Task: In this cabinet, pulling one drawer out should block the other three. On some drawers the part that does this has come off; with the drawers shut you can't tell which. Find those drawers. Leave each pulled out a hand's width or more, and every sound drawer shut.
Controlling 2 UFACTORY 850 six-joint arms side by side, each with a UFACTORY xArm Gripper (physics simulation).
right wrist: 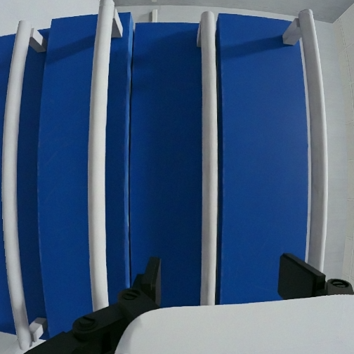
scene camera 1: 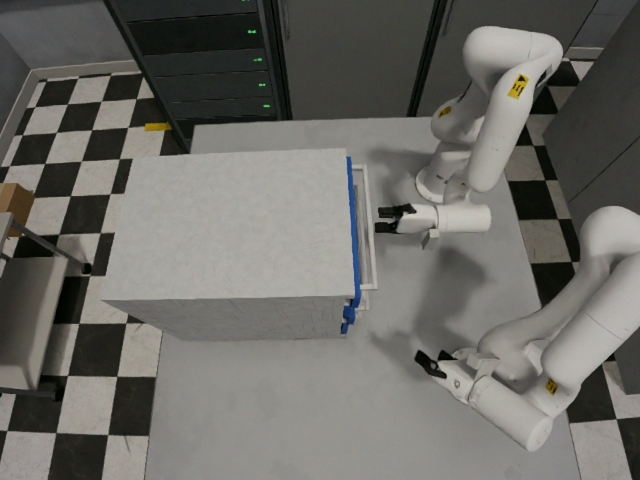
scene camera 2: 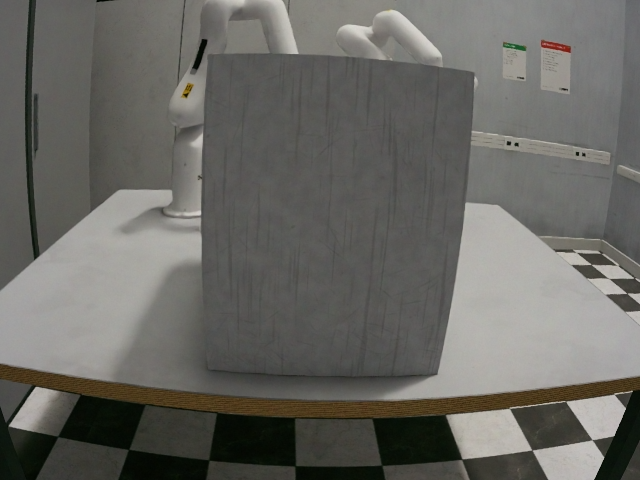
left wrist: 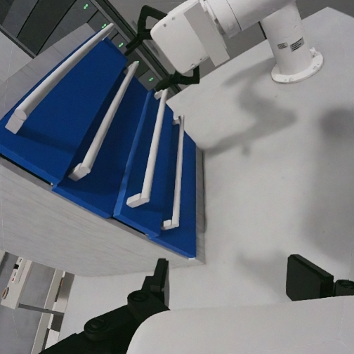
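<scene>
The grey cabinet (scene camera 1: 232, 222) (scene camera 2: 336, 206) (left wrist: 50, 225) has four blue drawers with white bar handles. The top drawer (left wrist: 75, 95) (right wrist: 260, 150), second (left wrist: 112, 155) (right wrist: 165, 150), third (left wrist: 141, 157) (right wrist: 65, 150) and bottom drawer (left wrist: 187, 200) (right wrist: 29, 150) sit in or nearly in; the third stands slightly proud of the second. Interlock parts do not show. My right gripper (scene camera 1: 378, 220) (left wrist: 142, 70) is open and empty, just in front of the handles; its fingers straddle the second handle (right wrist: 208, 150) in the right wrist view. My left gripper (scene camera 1: 431, 355) (left wrist: 228, 277) is open and empty, away from the cabinet.
The cabinet stands on a grey table (scene camera 1: 289, 413) (scene camera 2: 67, 320). A server rack (scene camera 1: 206, 62) and tall cupboards (scene camera 1: 356, 56) stand behind the table in scene camera 1. A trolley stands at the far left there. The cabinet hides both grippers in scene camera 2.
</scene>
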